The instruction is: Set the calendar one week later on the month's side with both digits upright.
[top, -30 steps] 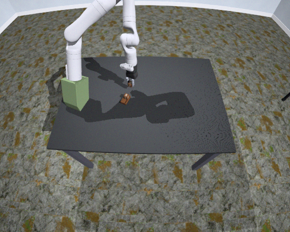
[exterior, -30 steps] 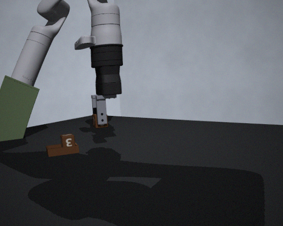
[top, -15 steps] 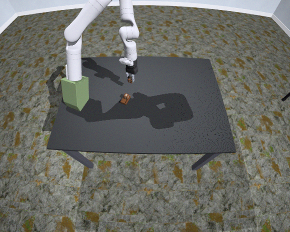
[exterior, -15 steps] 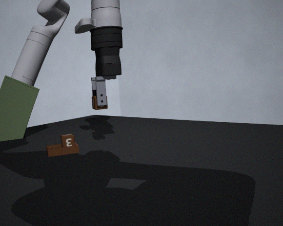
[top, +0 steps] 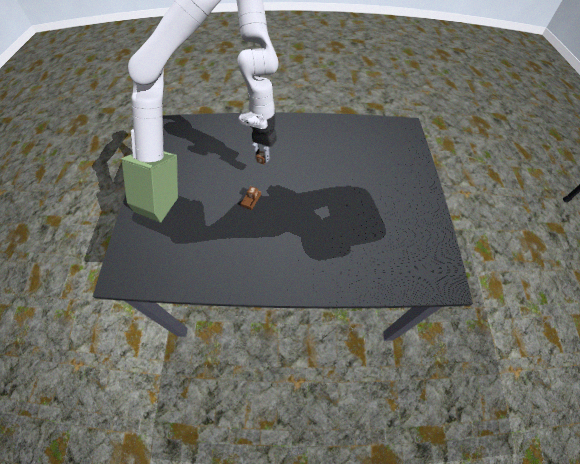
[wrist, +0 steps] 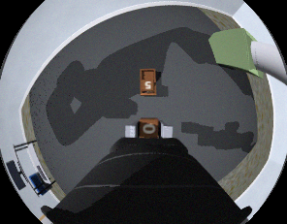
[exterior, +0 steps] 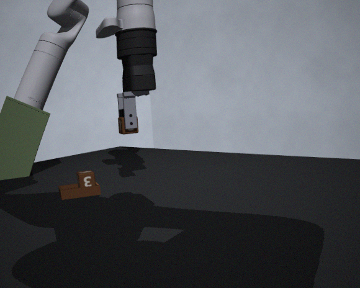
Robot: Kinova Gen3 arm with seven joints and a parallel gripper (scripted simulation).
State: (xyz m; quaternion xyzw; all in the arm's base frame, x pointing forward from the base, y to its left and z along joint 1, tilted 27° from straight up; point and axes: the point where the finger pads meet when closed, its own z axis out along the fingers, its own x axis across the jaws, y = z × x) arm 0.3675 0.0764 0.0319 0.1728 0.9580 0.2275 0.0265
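Right now the cube is 3 cm behind my hand, 9 cm to the right of it and 10 cm below it. From my hand the other things lie so: brown calendar tray: 3 cm behind, 10 cm to the right, 12 cm below.
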